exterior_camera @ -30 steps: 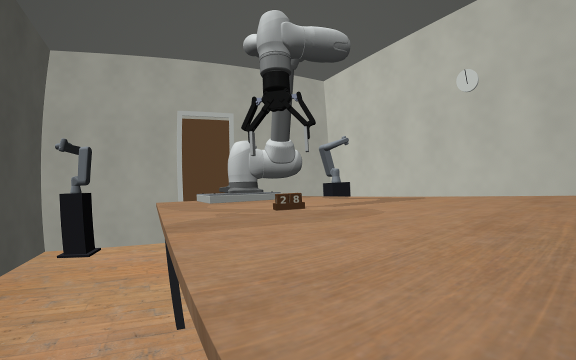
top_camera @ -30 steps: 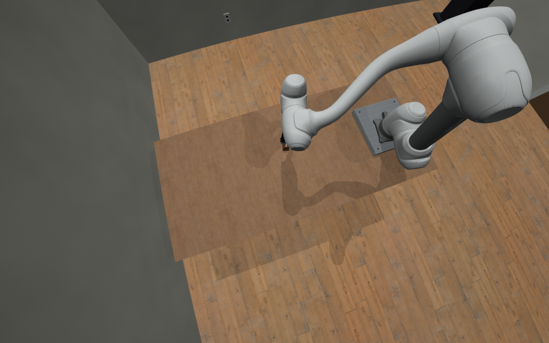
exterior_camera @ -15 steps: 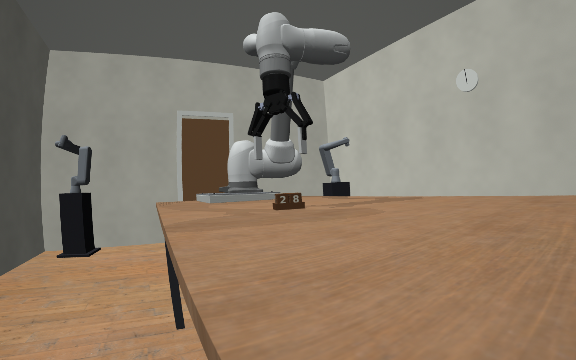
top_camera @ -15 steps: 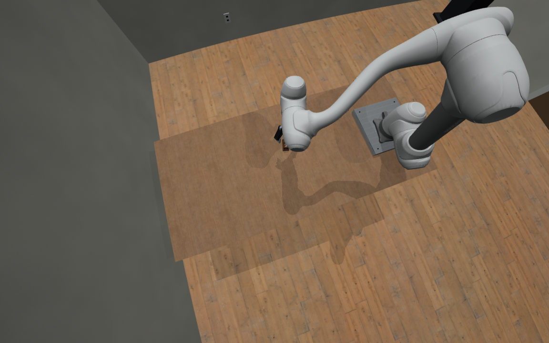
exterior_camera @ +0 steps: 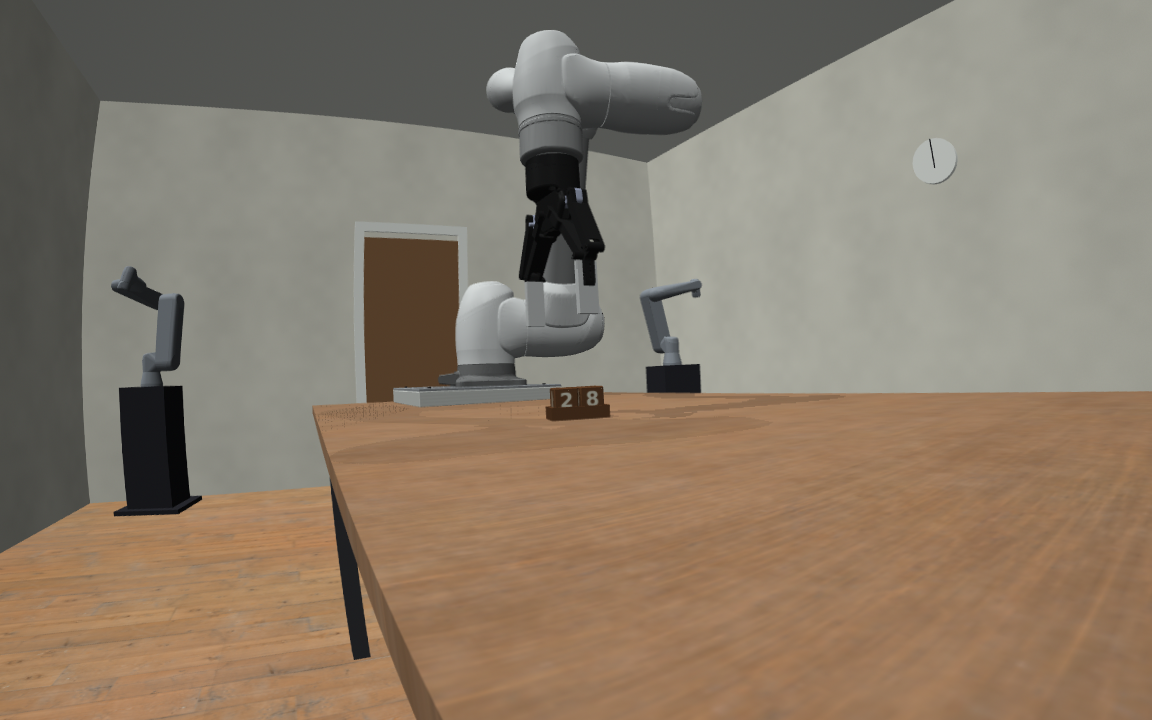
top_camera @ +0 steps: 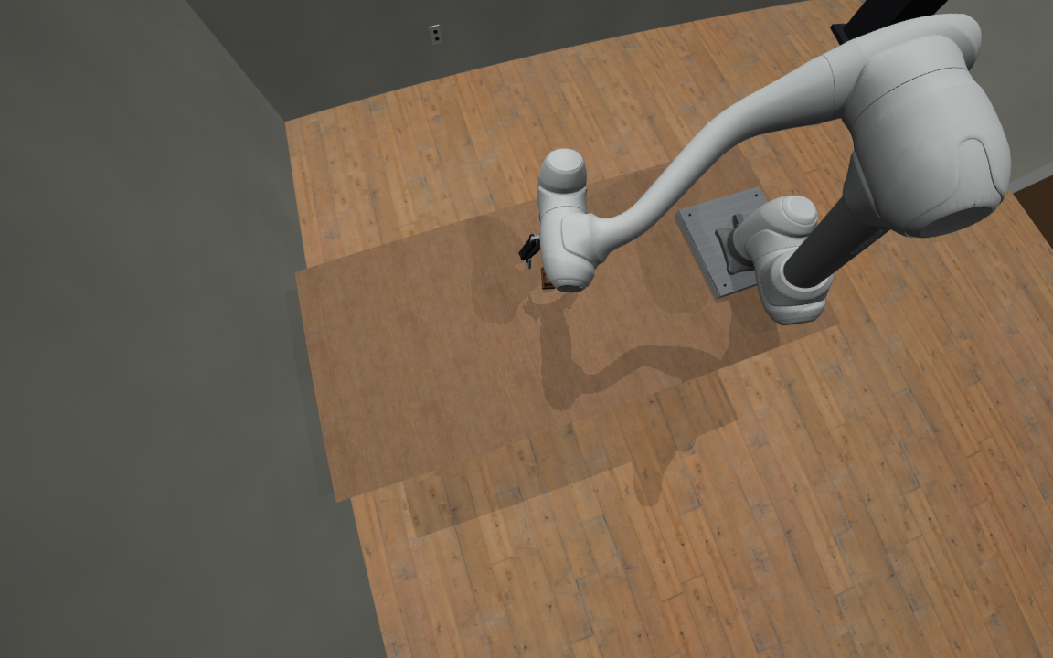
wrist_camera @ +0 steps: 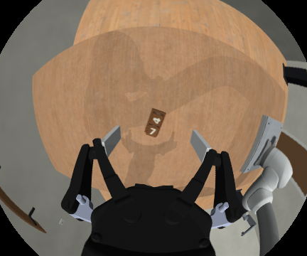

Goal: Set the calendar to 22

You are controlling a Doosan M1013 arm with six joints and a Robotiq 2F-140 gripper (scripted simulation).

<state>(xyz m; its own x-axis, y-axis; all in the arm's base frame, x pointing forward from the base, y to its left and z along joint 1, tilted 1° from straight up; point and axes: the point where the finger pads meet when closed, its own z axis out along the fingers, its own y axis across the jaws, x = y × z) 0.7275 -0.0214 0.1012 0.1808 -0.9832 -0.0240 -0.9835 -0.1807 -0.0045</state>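
My gripper is now 13 cm above the calendar tray and 2 cm to the right of it.
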